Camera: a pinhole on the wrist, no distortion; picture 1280 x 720 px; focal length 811.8 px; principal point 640.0 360.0 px. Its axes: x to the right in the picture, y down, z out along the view. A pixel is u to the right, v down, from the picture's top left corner.
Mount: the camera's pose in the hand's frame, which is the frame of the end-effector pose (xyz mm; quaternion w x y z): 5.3 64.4 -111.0 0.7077 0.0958 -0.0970 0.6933
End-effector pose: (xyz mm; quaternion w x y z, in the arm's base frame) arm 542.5 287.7 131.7 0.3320 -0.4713 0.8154 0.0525
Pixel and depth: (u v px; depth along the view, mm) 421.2 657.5 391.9
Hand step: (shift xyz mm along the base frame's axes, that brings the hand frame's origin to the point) 277.4 122.0 -68.3
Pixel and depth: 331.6 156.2 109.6
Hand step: -14.1 -33.0 -4.3
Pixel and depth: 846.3 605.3 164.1
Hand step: -5.7 89.4 -33.0
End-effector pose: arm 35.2 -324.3 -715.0 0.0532 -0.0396 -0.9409 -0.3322
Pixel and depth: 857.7 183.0 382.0
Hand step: -102.7 227.6 -172.7
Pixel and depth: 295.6 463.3 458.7
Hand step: 11.0 -17.9 -375.1
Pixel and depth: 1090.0 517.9 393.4
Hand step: 62.5 334.6 -156.1
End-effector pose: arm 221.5 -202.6 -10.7 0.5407 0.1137 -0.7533 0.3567
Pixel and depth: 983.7 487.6 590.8
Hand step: -434.5 -259.1 -222.0
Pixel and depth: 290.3 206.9 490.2
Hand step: -106.3 -377.6 146.2
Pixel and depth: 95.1 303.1 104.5
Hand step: 34.9 -1.0 27.4
